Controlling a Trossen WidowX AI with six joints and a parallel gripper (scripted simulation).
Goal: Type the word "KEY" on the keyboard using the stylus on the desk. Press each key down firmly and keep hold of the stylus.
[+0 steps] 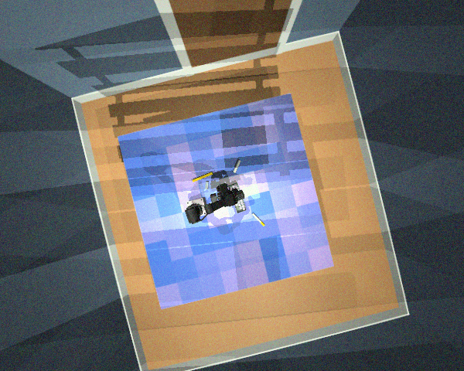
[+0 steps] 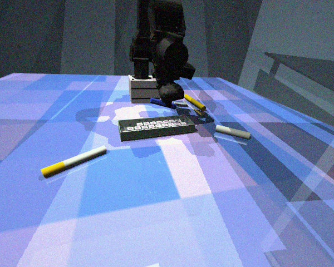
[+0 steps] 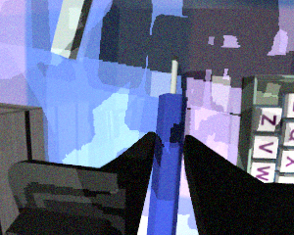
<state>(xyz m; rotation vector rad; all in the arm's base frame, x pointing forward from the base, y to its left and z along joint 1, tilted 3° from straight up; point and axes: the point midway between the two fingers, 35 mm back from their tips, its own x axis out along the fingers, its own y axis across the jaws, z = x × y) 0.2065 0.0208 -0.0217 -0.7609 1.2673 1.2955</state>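
The blue stylus lies 1 cm to the left of my gripper tip. Round my gripper tip: yellow cylinder (16 cm to the left, 8 cm behind, 3 cm below); yellow-and-white pen (29 cm to the right, 16 cm ahead, 3 cm below); white cylinder (17 cm ahead, 13 cm to the left, 3 cm below).
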